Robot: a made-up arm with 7 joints. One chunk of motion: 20 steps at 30 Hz.
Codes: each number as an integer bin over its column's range. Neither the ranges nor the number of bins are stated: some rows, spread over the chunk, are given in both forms.
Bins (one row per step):
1: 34 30 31 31 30 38
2: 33 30 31 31 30 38
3: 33 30 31 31 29 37
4: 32 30 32 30 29 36
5: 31 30 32 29 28 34
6: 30 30 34 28 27 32
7: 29 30 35 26 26 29
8: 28 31 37 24 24 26
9: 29 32 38 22 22 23
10: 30 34 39 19 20 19
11: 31 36 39 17 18 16
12: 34 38 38 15 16 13
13: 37 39 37 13 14 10
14: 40 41 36 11 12 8
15: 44 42 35 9 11 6
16: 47 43 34 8 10 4
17: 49 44 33 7 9 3
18: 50 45 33 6 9 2
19: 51 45 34 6 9 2
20: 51 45 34 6 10 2
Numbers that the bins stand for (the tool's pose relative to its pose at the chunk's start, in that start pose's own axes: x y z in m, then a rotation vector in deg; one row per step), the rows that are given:
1: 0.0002 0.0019 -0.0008 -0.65 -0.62 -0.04
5: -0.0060 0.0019 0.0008 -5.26 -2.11 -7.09
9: -0.0102 0.0127 0.0103 -21.37 -6.59 -26.48
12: 0.0002 0.0451 0.0103 -37.49 -11.07 -44.11
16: 0.0270 0.0721 0.0040 -53.60 -15.55 -59.98
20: 0.0352 0.0829 0.0040 -58.21 -15.55 -63.50
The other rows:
2: -0.0019 0.0019 -0.0008 -0.65 -0.62 -0.04
3: -0.0019 0.0019 -0.0008 -0.65 -1.37 -1.80
4: -0.0040 0.0019 0.0008 -2.95 -1.37 -3.57
6: -0.0081 0.0019 0.0040 -7.56 -2.86 -10.62
7: -0.0102 0.0019 0.0056 -12.16 -3.60 -15.91
8: -0.0122 0.0073 0.0087 -16.77 -5.10 -21.20
10: -0.0081 0.0235 0.0119 -28.28 -8.08 -33.54
11: -0.0060 0.0343 0.0119 -32.88 -9.58 -38.82
13: 0.0063 0.0505 0.0087 -42.09 -12.56 -49.40
14: 0.0125 0.0613 0.0071 -46.70 -14.05 -52.93
15: 0.0208 0.0667 0.0056 -51.30 -14.80 -56.45
17: 0.0311 0.0775 0.0024 -55.90 -16.29 -61.74
18: 0.0332 0.0829 0.0024 -58.21 -16.29 -63.50
19: 0.0352 0.0829 0.0040 -58.21 -16.29 -63.50

